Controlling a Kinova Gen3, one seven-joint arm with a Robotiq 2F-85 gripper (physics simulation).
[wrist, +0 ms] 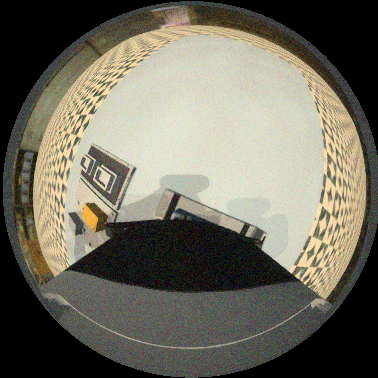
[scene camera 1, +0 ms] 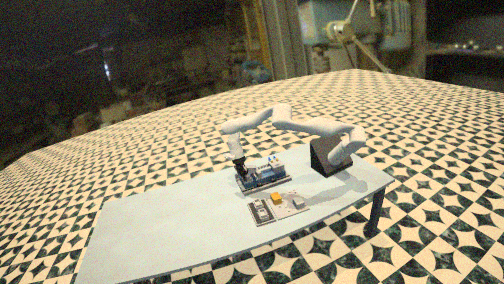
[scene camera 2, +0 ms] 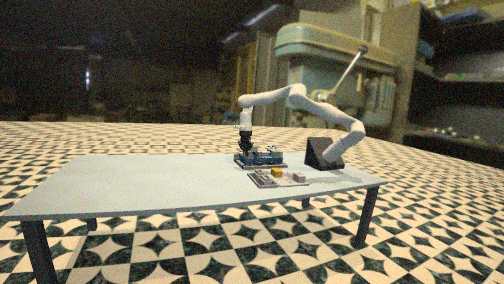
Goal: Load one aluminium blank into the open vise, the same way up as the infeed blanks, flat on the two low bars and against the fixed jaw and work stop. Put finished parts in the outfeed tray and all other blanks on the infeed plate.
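Places are measured from the arm's base along level axes (x ahead, y left, z up), in centimetres.
Where they show: gripper, between the fingertips: point(scene camera 1: 244, 181) point(scene camera 2: 245, 157); arm's base, origin of its link: point(scene camera 1: 334, 158) point(scene camera 2: 328, 156).
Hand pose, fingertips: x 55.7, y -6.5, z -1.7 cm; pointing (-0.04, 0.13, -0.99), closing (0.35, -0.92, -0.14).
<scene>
Each offset is from my fingertips to the top centre of the thing. "spot": to the spot under its first point. Level surfaces: height alone.
The blue vise {dx -11.8, dy -4.9, dz +3.9 cm} point(scene camera 1: 265, 175) point(scene camera 2: 262, 159) point(wrist: 211, 215) stands on its base at mid-table. Light grey blocks sit on it; I cannot tell jaw from blank. My gripper point(scene camera 1: 243, 173) point(scene camera 2: 245, 148) points straight down at the vise's left end, low over it, and is shut with nothing between the fingers. In the wrist view its black body hides the fingertips. In front of the vise a dark tray {spot: dx +2.6, dy +25.0, dz -4.9 cm} point(scene camera 1: 252, 215) point(scene camera 2: 259, 184) point(wrist: 123, 176) holds two grey pieces. Beside it a light plate {dx -16.7, dy +23.3, dz -5.2 cm} point(scene camera 1: 287, 209) point(scene camera 2: 287, 182) carries an orange block {dx -12.2, dy +18.9, dz -1.7 cm} point(scene camera 1: 275, 198) point(scene camera 2: 276, 172) point(wrist: 93, 216) and a grey blank {dx -21.2, dy +27.9, dz -1.7 cm} point(scene camera 1: 298, 202) point(scene camera 2: 299, 177).
The arm rises from a dark wedge-shaped base point(scene camera 1: 326, 159) point(scene camera 2: 319, 153) at the right of the pale table {dz -6.1 cm} point(scene camera 1: 158, 218) point(scene camera 2: 140, 180). Two small blue arrows {spot: dx -19.3, dy -6.9, dz +5.0 cm} point(scene camera 1: 271, 159) float over the vise's right end. Checkered floor surrounds the table.
</scene>
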